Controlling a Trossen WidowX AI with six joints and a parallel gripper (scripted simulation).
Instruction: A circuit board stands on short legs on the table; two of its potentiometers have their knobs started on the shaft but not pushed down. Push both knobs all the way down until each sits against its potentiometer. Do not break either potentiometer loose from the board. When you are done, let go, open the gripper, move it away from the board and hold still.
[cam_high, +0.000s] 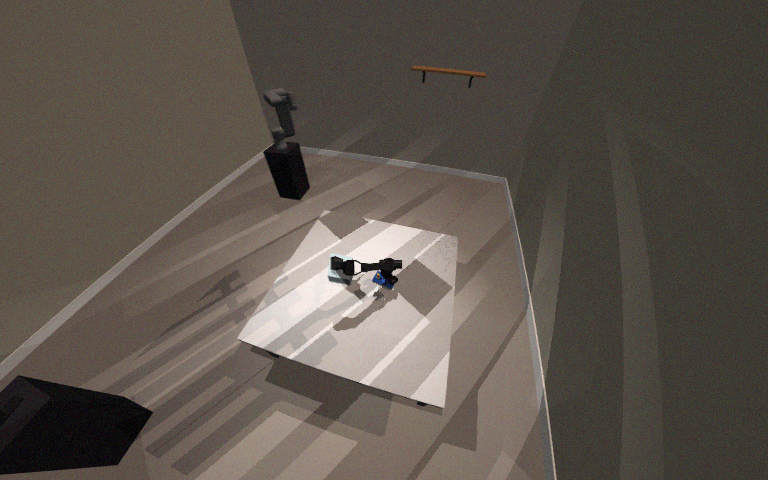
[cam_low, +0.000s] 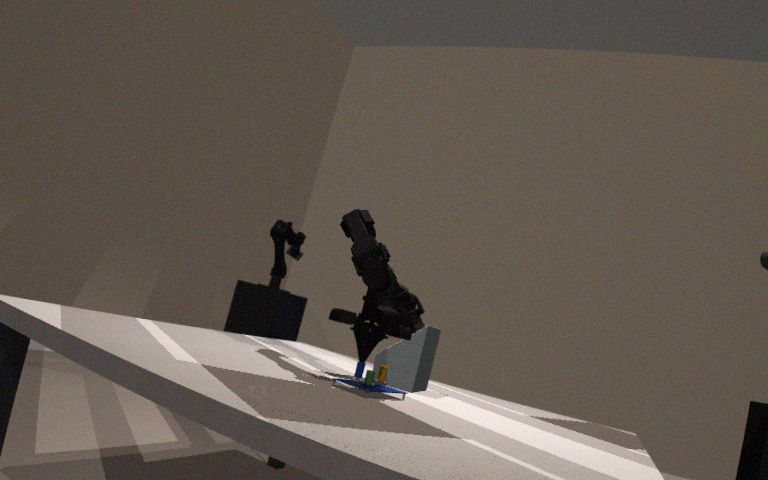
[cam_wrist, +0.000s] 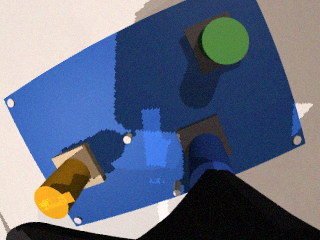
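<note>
Now: the blue knob 10 mm below my gripper tip. The rest, counted from my gripper tip: orange knob 70 mm behind, 30 mm to the left, 10 mm below.
</note>
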